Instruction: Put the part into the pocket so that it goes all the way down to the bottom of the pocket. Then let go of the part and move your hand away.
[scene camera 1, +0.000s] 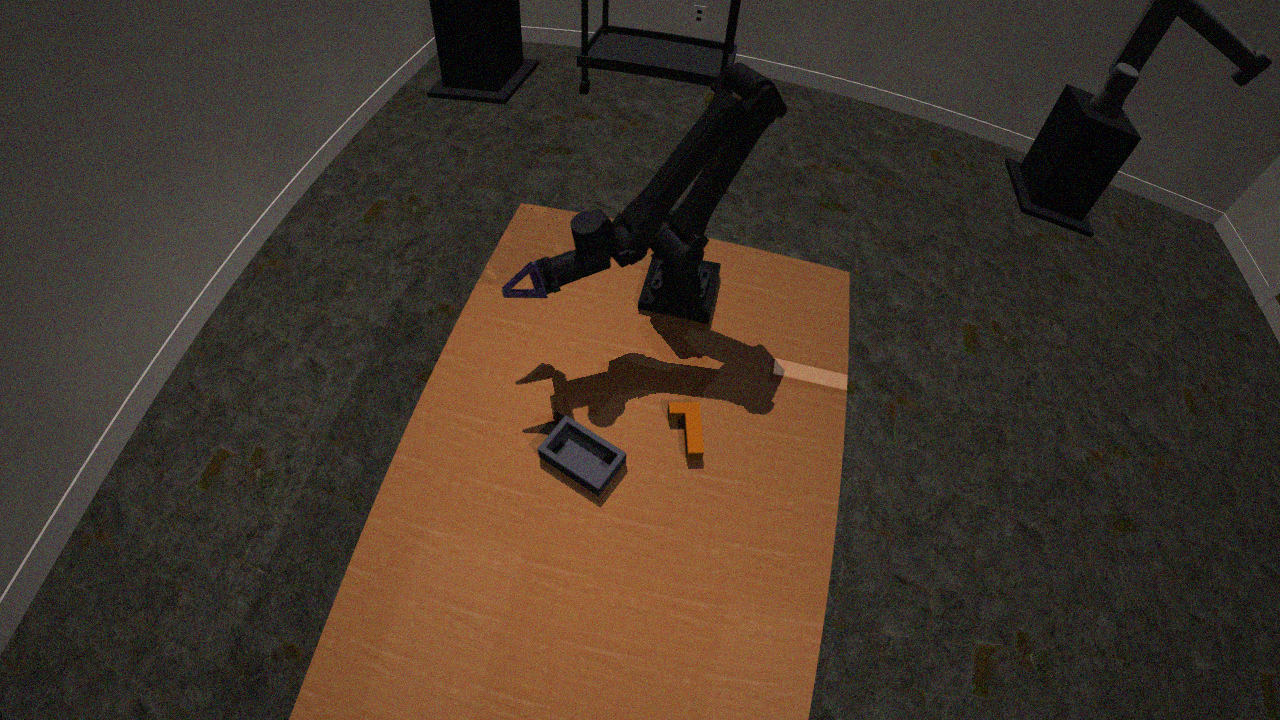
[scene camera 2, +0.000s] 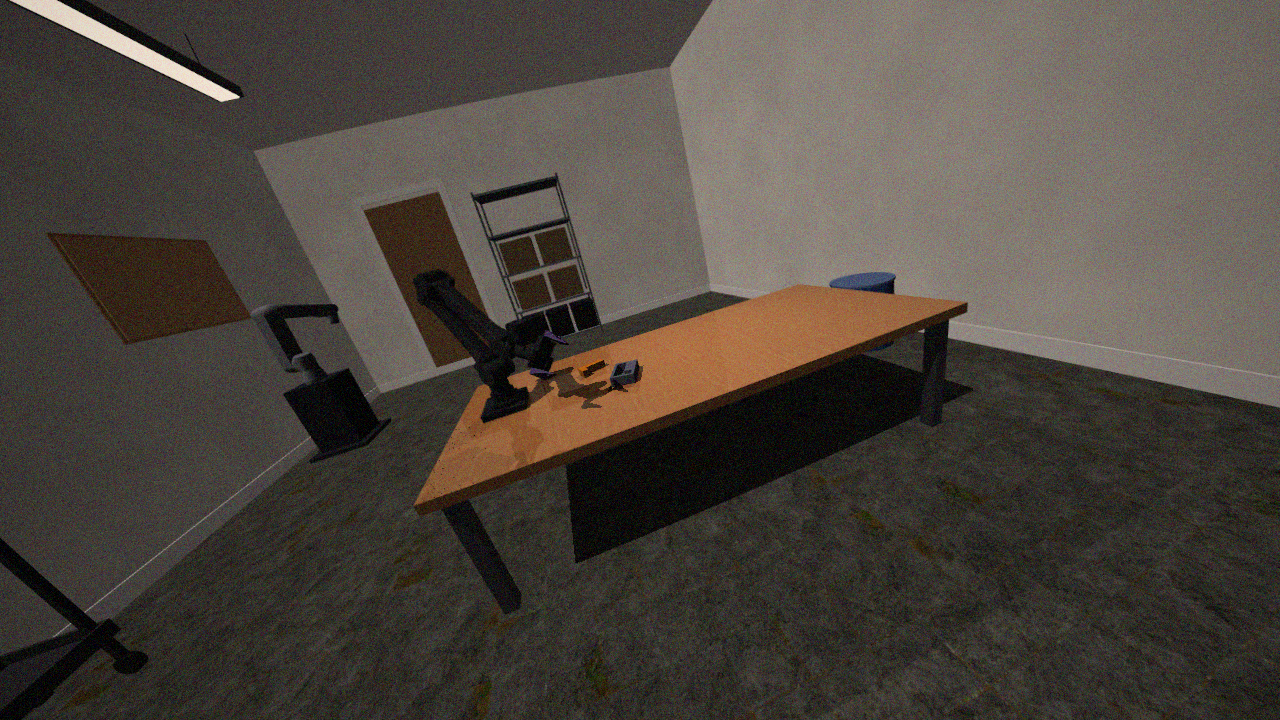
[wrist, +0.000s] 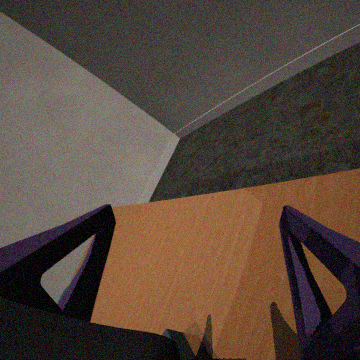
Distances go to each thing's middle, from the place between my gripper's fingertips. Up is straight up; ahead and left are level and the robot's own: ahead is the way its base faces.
Scene:
The pocket (scene camera 1: 582, 455) lies 21 cm to the left of my hand, 19 cm ahead of it and 18 cm below it. From my hand the other things lie so: orange L-shaped part (scene camera 1: 689, 412) 38 cm to the left, 19 cm below, 8 cm ahead.

